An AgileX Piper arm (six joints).
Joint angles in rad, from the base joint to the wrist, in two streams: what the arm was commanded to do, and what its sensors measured. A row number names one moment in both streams.
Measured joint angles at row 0:
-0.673 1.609 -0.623 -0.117 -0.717 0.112
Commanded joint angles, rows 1 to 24:
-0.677 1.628 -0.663 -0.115 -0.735 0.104
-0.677 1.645 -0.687 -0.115 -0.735 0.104
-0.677 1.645 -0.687 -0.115 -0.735 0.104
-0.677 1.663 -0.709 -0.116 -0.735 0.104
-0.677 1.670 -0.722 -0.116 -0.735 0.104
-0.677 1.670 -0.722 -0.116 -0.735 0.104
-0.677 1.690 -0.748 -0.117 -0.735 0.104
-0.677 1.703 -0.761 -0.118 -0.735 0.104
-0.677 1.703 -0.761 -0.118 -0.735 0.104
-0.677 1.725 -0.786 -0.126 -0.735 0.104
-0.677 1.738 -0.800 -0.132 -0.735 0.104
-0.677 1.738 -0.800 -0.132 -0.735 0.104
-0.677 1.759 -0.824 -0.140 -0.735 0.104
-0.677 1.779 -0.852 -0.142 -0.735 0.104
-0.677 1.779 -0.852 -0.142 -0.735 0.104
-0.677 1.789 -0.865 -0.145 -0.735 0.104
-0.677 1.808 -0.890 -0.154 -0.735 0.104
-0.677 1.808 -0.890 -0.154 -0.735 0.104
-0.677 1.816 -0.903 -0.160 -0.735 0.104
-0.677 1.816 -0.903 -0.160 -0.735 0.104
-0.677 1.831 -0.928 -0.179 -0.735 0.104
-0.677 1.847 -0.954 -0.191 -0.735 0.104
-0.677 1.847 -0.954 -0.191 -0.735 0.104
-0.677 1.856 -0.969 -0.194 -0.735 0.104
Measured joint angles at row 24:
-0.673 1.840 -0.932 -0.170 -0.717 0.112
